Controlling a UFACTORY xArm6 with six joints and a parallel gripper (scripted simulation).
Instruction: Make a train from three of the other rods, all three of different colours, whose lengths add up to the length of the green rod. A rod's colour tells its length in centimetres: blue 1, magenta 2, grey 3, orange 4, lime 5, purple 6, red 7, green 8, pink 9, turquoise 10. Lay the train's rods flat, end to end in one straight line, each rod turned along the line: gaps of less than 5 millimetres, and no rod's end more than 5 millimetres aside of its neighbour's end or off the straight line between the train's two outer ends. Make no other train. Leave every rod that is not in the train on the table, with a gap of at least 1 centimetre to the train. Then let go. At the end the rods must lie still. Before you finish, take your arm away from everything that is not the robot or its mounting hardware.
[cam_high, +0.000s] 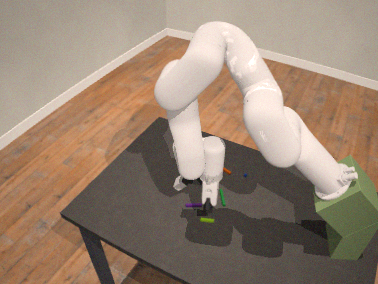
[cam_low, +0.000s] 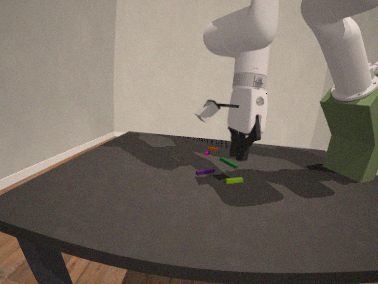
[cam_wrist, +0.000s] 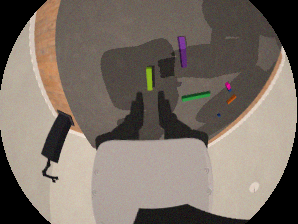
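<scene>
The lime rod is 80 mm below my hand. From my hand the other things lie so: purple rod: 80 mm below, 80 mm ahead, 30 mm to the right; then green rod: 120 mm to the right, 80 mm below, 20 mm ahead; then magenta rod: 190 mm to the right, 100 mm ahead, 80 mm below.
</scene>
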